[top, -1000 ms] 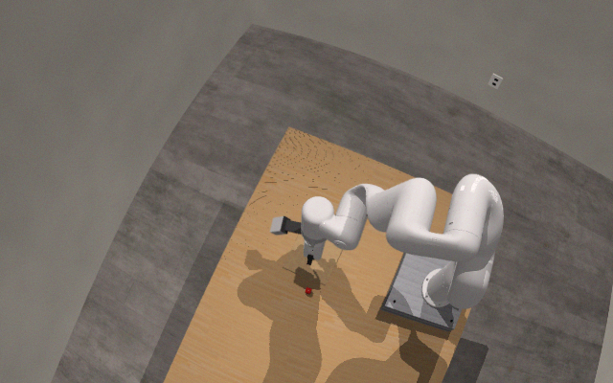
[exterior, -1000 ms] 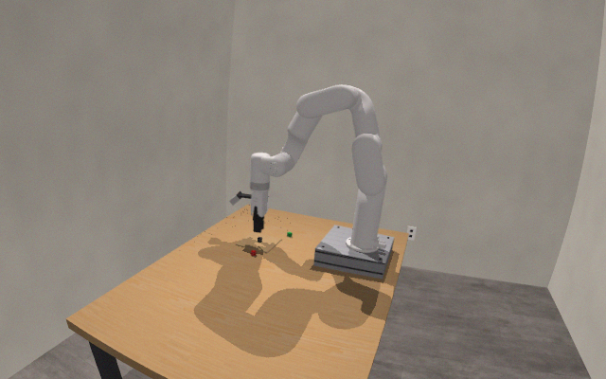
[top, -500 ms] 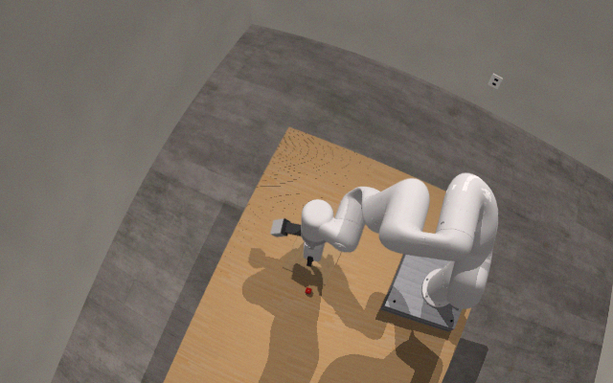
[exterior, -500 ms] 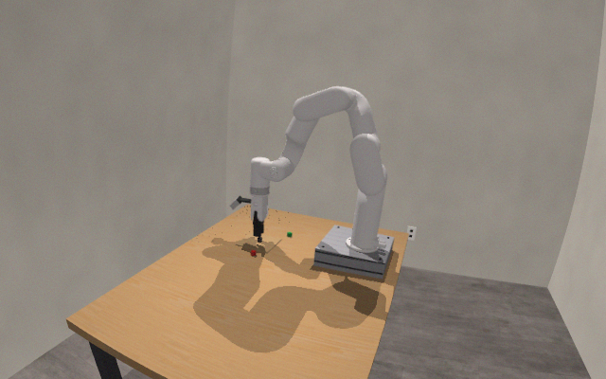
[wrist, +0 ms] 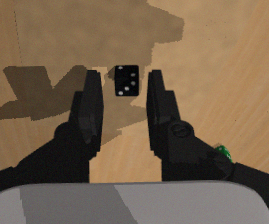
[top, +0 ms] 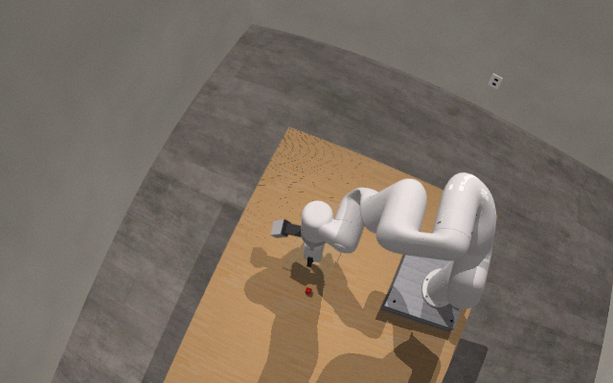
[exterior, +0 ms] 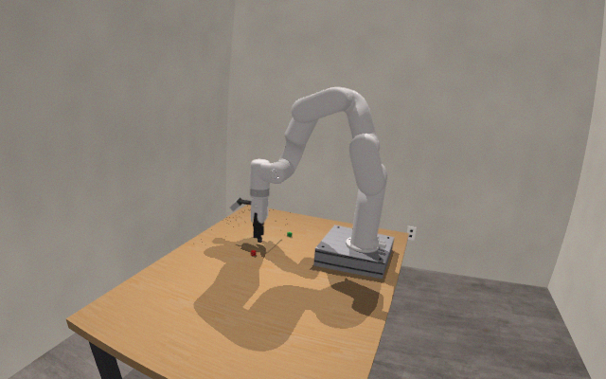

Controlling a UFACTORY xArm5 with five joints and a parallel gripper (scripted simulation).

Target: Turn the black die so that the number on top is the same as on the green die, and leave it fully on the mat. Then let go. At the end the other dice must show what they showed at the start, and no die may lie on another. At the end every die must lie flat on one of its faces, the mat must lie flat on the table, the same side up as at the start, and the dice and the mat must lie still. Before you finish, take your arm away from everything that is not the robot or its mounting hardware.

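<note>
Right now my hand is 30 mm above the black die. Also, from my hand: tan mat 40 mm below; red die 50 mm behind, 100 mm to the left, 40 mm below; green die 70 mm behind, 130 mm to the right, 40 mm below.
</note>
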